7 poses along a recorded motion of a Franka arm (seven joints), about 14 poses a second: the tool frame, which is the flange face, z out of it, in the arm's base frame.
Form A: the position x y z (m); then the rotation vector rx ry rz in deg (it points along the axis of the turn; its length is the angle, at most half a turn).
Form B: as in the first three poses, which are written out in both.
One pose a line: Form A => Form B
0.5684 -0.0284 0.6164 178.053 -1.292 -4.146 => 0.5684 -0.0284 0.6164 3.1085 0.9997 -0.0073 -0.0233
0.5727 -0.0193 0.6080 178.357 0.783 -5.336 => 0.5727 -0.0193 0.6080 3.1143 0.9995 0.0044 -0.0299
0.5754 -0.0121 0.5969 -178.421 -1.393 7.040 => 0.5754 -0.0121 0.5969 3.1166 -0.9992 -0.0078 0.0394
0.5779 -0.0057 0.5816 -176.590 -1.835 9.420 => 0.5779 -0.0057 0.5816 3.0866 -0.9985 -0.0104 0.0533
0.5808 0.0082 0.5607 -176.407 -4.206 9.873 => 0.5808 0.0082 0.5607 3.0846 -0.9982 -0.0238 0.0559
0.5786 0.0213 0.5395 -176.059 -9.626 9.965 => 0.5786 0.0213 0.5395 3.0823 -0.9969 -0.0545 0.0564
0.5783 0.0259 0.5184 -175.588 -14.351 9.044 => 0.5783 0.0259 0.5184 3.0789 -0.9954 -0.0814 0.0513
